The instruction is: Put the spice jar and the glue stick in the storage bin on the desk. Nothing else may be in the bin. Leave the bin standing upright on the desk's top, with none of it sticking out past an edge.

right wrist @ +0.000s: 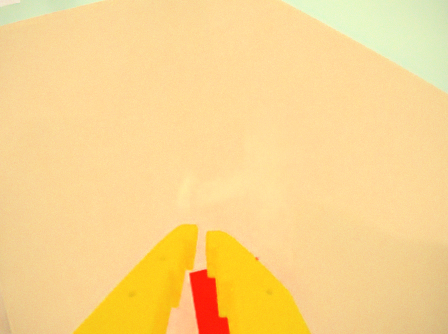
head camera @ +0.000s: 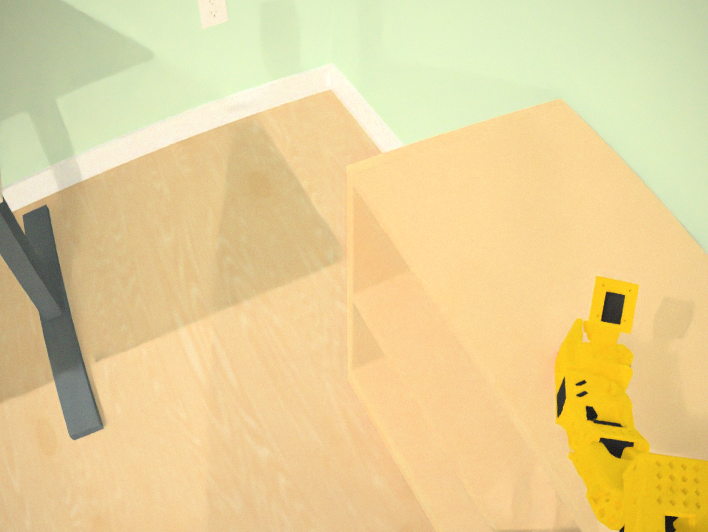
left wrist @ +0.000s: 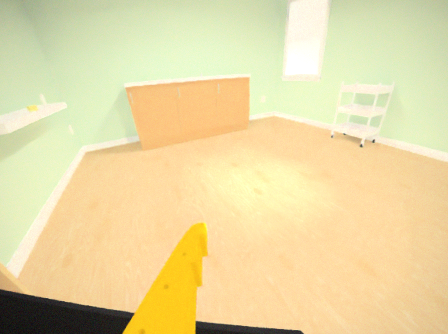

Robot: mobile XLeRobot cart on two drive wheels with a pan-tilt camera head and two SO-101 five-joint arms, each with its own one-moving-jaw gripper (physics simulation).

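Places are measured from the left arm's base along level axes (x ahead, y left, z up), in millimetres.
Pixels of known places: left hand, its tool point: [left wrist: 206, 234]; right hand, its tool point: [right wrist: 196, 241] [head camera: 581, 323].
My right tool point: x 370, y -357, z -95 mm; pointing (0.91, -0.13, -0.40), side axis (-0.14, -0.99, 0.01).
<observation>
Behind a point stands the place of what it marks.
The spice jar, the glue stick and the storage bin do not show in these views. My right gripper [right wrist: 202, 229] @[x 370, y -356, z -95 mm] is shut and empty above a pale wooden top [head camera: 475, 217] @[x 551, y -261, z -164 mm] [right wrist: 225, 100] @[x 511, y -379, z -165 mm]. A red block [right wrist: 205, 302] @[x 361, y -358, z -145 mm] shows past and below the jaws, seen through the narrow space behind their tips; the jaws do not press on it. In the head camera, the block is hidden behind the yellow right arm [head camera: 595, 394] @[x 262, y -339, z -30 mm]. My left gripper [left wrist: 201, 231] is open, with one notched jaw in view, pointing out over the floor.
The wooden top belongs to an open-fronted unit against the green wall. A dark grey leg [head camera: 77, 394] stands at the left. The left wrist view shows a wall shelf [left wrist: 25, 120] @[x -1075, y -1347, z 1 mm] with a small yellow thing [left wrist: 32, 108] @[x -1295, y -1553, z 43 mm], an orange cabinet [left wrist: 195, 112] @[x -2825, y -771, z -334 mm] and a white cart [left wrist: 367, 89] @[x -2568, y 1412, z -73 mm].
</observation>
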